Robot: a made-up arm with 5 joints.
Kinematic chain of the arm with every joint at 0, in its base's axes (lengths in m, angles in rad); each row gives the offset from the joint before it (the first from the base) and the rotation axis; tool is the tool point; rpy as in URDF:
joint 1: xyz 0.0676 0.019 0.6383 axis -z
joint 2: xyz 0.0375 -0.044 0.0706 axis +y
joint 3: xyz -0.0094 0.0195 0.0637 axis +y
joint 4: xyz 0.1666 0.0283 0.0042 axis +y
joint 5: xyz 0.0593 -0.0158 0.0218 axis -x
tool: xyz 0.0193 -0.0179 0.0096 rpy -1.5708 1.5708 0
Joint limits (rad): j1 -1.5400..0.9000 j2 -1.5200..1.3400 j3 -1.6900..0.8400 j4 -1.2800..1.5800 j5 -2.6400..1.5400
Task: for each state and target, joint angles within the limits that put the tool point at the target. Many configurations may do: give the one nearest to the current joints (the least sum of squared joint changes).
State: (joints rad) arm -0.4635 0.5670 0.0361 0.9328 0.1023
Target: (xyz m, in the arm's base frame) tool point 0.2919 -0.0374 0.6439
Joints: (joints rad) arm 0.1158 0.2317 0.0927 1.2958 -0.0220
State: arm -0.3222 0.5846 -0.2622 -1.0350 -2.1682
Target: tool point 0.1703 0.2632 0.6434
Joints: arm -1.2049 0.8356 0.0512 -1.0080 -2.2347
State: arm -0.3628 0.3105 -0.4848 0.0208 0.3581
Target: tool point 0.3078 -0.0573 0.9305
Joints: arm 0.2092 0.4428 -1.0173 0.1620 0.3997
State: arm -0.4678 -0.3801 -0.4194 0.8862 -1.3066
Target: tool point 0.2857 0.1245 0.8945
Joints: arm -0.5640 0.0685 -0.7049 0.5023 -1.2004
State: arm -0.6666 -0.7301 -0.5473 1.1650 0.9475
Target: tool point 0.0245 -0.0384 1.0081
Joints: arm -0.7196 -0.4213 -1.4384 0.5338 0.9423
